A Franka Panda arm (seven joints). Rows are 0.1 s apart.
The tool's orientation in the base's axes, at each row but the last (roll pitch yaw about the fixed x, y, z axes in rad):
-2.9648 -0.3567 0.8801
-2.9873 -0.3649 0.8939
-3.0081 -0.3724 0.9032
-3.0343 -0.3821 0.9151
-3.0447 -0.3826 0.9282
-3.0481 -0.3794 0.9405
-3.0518 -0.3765 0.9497
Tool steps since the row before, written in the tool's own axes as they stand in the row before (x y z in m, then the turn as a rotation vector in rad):
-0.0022 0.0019 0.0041 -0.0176 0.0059 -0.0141
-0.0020 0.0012 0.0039 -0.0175 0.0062 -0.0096
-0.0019 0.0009 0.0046 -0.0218 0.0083 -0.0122
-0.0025 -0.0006 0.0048 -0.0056 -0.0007 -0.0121
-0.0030 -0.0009 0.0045 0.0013 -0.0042 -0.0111
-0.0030 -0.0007 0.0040 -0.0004 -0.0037 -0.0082
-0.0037 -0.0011 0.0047 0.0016 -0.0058 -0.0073
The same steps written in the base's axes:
0.0005 -0.0011 -0.0049 -0.0070 -0.0214 0.0059
0.0002 -0.0007 -0.0045 -0.0062 -0.0199 0.0017
0.0002 -0.0002 -0.0050 -0.0073 -0.0252 0.0023
-0.0012 0.0002 -0.0053 -0.0054 -0.0081 0.0091
-0.0018 -0.0001 -0.0052 -0.0043 -0.0006 0.0111
-0.0017 -0.0004 -0.0047 -0.0044 -0.0011 0.0078
-0.0023 -0.0005 -0.0056 -0.0050 0.0019 0.0078

